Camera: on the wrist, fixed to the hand. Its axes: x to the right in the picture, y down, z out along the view.
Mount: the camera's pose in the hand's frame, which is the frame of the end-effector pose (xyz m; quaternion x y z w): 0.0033 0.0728 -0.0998 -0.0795 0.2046 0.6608 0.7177
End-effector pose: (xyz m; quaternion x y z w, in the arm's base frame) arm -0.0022 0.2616 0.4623 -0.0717 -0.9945 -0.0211 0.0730
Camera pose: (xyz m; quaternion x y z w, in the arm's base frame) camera 0.0194 0.3288 0.5637 -0.7102 -0.6498 -0.0606 0.2641
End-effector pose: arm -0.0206 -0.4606 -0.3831 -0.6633 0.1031 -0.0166 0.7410
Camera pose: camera -0.0430 -0.5502 -0.4652 -0.4635 0.6653 0.3502 0.4690
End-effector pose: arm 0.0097 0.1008 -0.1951 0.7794 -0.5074 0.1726 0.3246
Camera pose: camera -0.0486 0.1466 -0.0962 0.1630 -0.8265 0.4575 0.2847
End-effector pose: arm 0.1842 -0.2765 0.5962 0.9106 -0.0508 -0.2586 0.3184
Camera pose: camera 0.2425 -0.2798 0.7051 0.6476 -0.5525 0.2071 0.4822
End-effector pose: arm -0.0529 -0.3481 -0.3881 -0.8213 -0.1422 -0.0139 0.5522
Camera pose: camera -0.0182 -0.4638 -0.4144 -0.7245 0.5548 0.1756 0.3693
